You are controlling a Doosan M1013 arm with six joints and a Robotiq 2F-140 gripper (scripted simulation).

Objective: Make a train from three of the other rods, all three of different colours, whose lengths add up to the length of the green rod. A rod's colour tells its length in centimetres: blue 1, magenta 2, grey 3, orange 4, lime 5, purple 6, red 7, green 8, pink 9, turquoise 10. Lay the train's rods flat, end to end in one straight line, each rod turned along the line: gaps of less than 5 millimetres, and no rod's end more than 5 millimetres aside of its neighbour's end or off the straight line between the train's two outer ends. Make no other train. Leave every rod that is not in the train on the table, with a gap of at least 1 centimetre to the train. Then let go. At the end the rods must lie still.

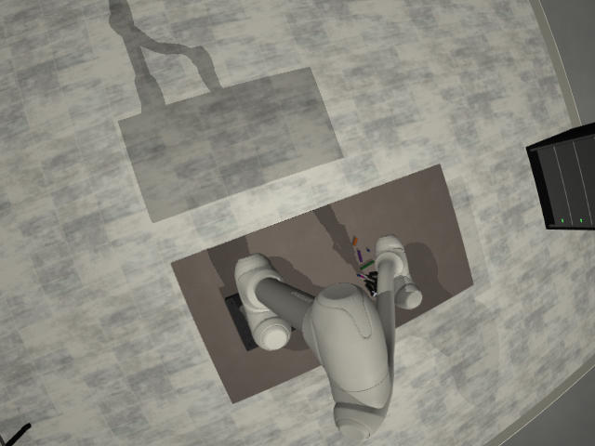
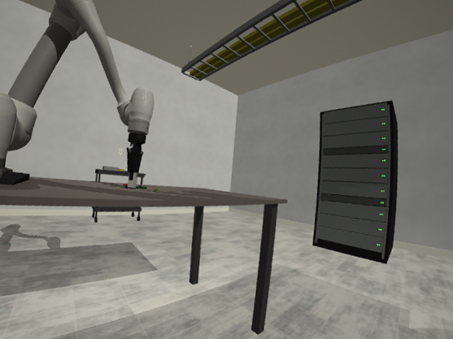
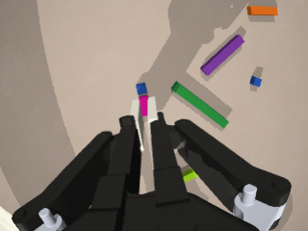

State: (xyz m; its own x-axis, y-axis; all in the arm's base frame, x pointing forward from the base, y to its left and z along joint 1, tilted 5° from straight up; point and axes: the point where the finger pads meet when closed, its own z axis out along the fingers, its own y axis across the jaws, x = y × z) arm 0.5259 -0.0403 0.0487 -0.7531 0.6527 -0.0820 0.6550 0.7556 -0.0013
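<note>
My gripper is now 30 mm above the magenta rod. From my hand the other things lie so: lime rod (100 mm ahead, 50 mm to the right, 30 mm below); purple rod (100 mm to the left, 30 mm below, 20 mm ahead); green rod (50 mm ahead, 40 mm to the left, 30 mm below).
</note>
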